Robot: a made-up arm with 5 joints. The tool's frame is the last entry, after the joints.
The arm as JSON. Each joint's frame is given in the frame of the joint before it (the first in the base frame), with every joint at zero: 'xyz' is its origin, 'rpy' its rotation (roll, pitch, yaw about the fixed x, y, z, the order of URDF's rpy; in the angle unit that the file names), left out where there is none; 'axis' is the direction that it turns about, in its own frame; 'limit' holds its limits. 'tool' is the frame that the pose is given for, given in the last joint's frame.
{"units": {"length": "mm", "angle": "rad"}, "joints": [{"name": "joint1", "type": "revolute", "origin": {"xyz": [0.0, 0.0, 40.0]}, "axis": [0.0, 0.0, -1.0], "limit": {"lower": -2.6, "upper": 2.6}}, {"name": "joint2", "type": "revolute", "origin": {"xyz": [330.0, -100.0, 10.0]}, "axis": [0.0, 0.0, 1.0], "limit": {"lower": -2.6, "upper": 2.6}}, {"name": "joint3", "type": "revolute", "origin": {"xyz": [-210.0, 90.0, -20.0]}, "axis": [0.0, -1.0, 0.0], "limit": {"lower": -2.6, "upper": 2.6}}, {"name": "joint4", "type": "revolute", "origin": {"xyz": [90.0, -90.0, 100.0]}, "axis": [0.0, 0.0, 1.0], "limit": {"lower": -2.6, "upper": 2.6}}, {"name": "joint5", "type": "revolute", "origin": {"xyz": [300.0, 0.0, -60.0]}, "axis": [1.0, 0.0, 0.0], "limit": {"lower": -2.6, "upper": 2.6}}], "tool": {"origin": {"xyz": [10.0, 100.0, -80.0]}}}
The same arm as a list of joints. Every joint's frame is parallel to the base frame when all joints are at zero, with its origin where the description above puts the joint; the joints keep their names.
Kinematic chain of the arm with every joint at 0, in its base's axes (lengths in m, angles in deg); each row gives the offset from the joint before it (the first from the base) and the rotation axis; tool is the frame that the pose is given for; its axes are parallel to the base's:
joint1: xyz 0 0 0.04 axis -z
joint2: xyz 0.33 -0.1 0.01 axis +z
joint3: xyz -0.21 0.09 -0.02 axis -y
joint4: xyz 0.09 -0.09 0.1 axis +z
joint5: xyz 0.3 0 -0.06 axis +x
tool: xyz 0.01 0.1 -0.08
Joint limits (deg, base to tool): -148.97..148.97 -148.97..148.97 -148.97..148.97 -148.97..148.97 -148.97..148.97

